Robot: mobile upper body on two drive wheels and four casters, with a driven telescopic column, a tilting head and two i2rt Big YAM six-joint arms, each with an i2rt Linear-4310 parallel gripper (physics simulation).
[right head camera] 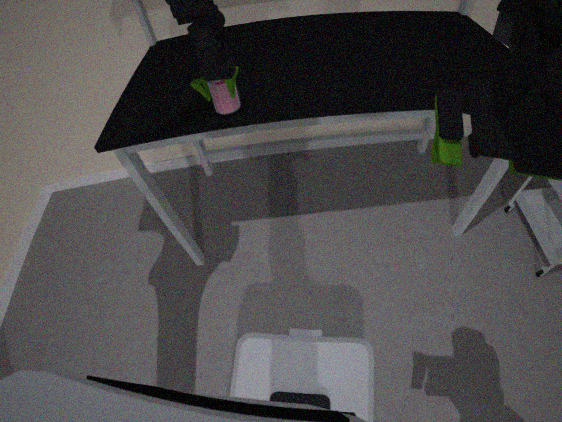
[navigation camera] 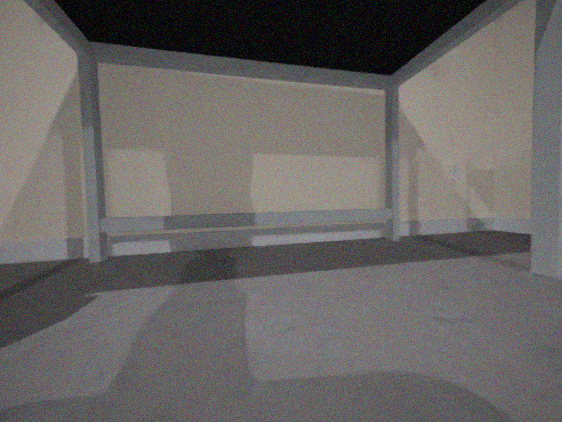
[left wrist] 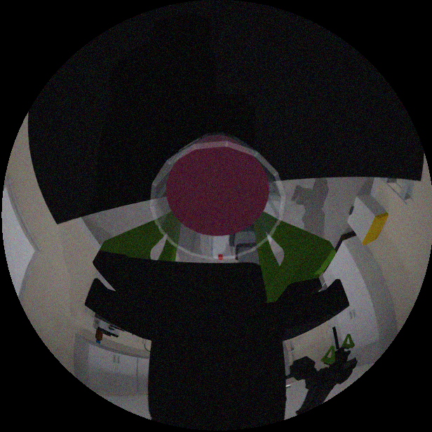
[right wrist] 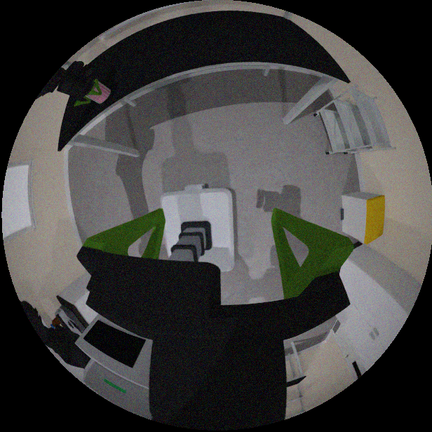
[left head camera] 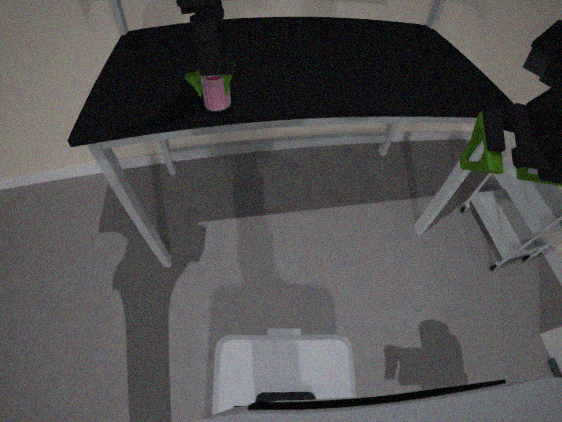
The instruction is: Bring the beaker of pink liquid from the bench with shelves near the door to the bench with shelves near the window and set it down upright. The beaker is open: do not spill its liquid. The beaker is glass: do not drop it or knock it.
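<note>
The glass beaker of pink liquid (left head camera: 216, 95) (right head camera: 225, 98) (left wrist: 217, 187) (right wrist: 101, 92) looks upright, with its liquid inside. My left gripper (left head camera: 215, 93) (right head camera: 221, 97) (left wrist: 216, 214) is shut on it, a green finger on either side. They are over the black top of a bench (left head camera: 325, 70) (right head camera: 340, 65) (left wrist: 325, 100) (right wrist: 215, 40), near its front edge and left end in the head views. Whether the beaker's base touches the top cannot be told. My right gripper (right wrist: 217, 214) is open and empty, by the bench's right front corner in the left head view.
Grey uprights (left head camera: 117, 15) (left head camera: 435, 10) rise behind the bench, and pale legs (left head camera: 135, 210) (right head camera: 165, 215) carry it. A white cart (left head camera: 495, 220) (right head camera: 542, 220) stands beyond its right end. A box with a yellow side (right wrist: 375, 220) (left wrist: 375, 229) stands by the right wall. The bench's underside (navigation camera: 250, 30) shows in the navigation view.
</note>
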